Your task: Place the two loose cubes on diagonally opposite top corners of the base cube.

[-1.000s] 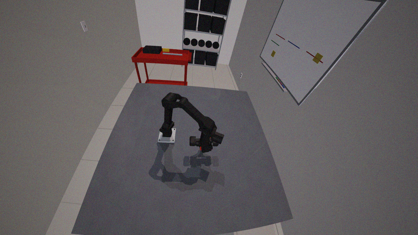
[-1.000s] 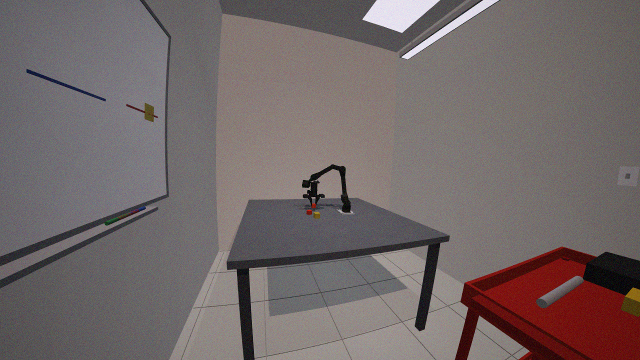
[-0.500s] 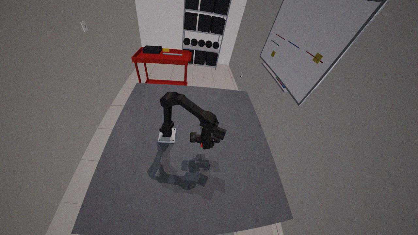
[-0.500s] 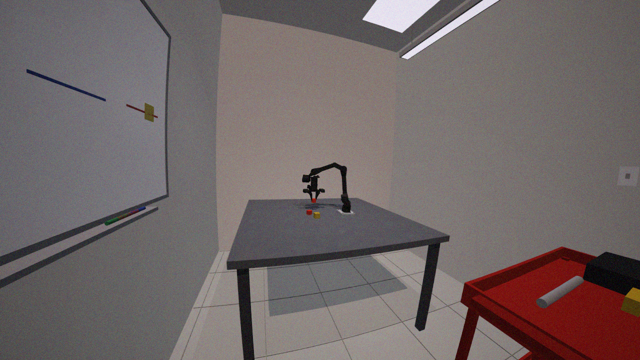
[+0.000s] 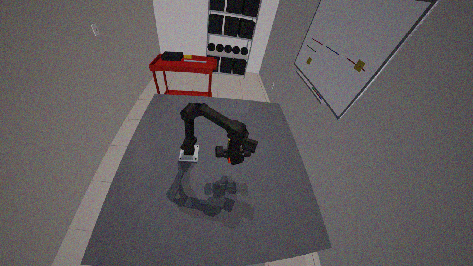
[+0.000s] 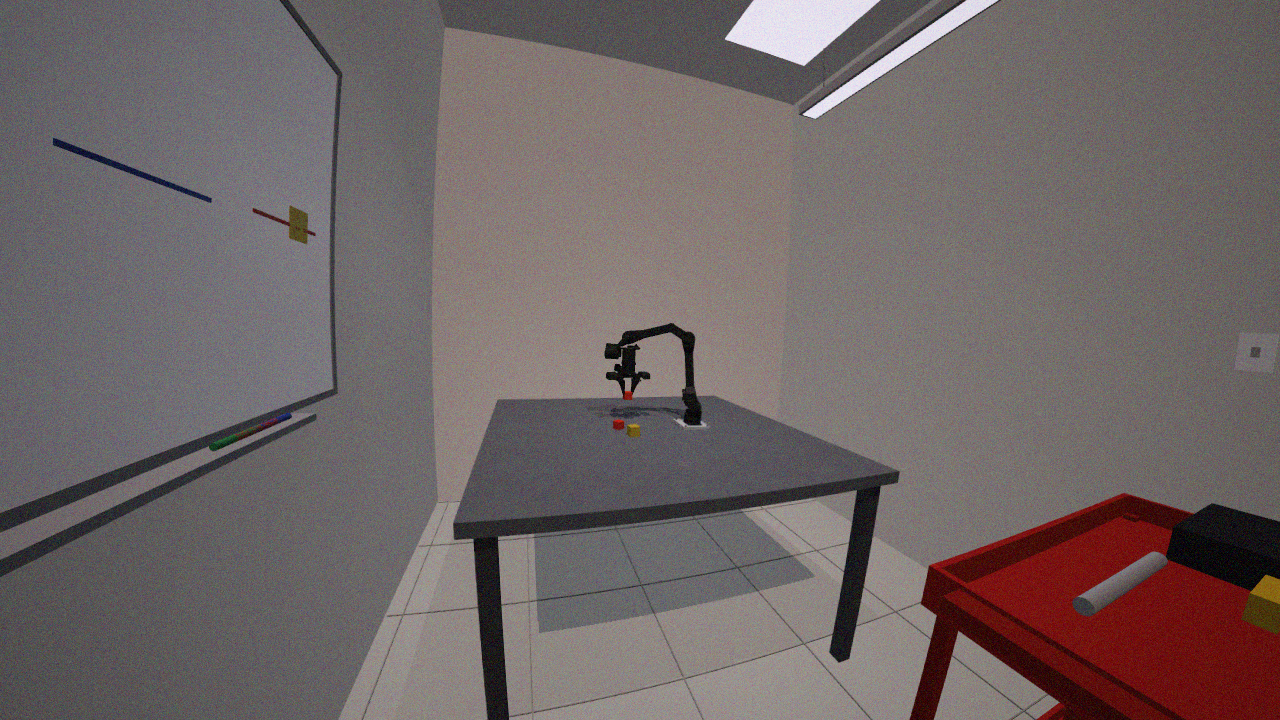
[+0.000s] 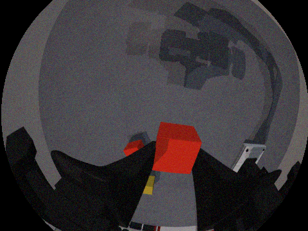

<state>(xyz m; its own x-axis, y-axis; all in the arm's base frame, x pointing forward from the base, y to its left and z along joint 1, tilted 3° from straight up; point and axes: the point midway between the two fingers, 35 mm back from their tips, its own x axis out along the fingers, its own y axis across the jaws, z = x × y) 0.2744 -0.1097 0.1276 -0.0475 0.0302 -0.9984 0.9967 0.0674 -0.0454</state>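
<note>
Right now the yellow base cube is 2 cm ahead of my gripper tip, 20 cm to the left of it and 10 cm below it.
</note>
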